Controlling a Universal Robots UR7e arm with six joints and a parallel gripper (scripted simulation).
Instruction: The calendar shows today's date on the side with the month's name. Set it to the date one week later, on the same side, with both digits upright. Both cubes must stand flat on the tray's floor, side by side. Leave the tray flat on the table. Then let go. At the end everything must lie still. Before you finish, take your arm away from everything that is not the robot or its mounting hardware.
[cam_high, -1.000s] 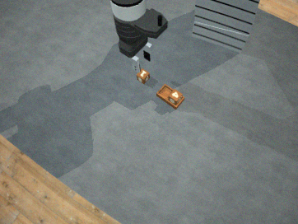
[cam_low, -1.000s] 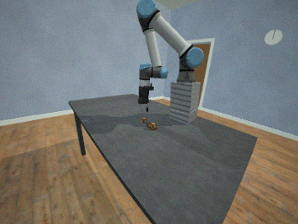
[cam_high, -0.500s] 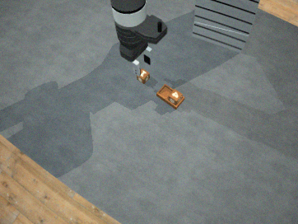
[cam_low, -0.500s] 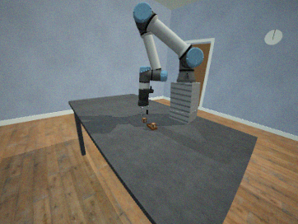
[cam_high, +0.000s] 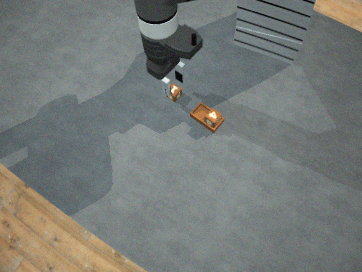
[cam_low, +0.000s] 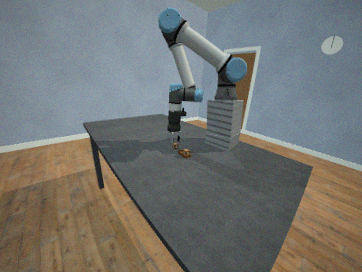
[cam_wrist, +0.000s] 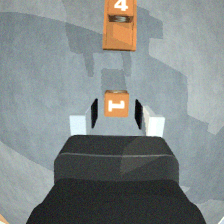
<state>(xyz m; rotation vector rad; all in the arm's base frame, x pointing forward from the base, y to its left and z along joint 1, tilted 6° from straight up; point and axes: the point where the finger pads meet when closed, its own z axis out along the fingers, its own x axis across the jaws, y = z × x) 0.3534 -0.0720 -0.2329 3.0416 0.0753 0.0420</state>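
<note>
My hand is 5 cm above the cube. Round my hand: tray: 11 cm to the left, 5 cm below.
</note>
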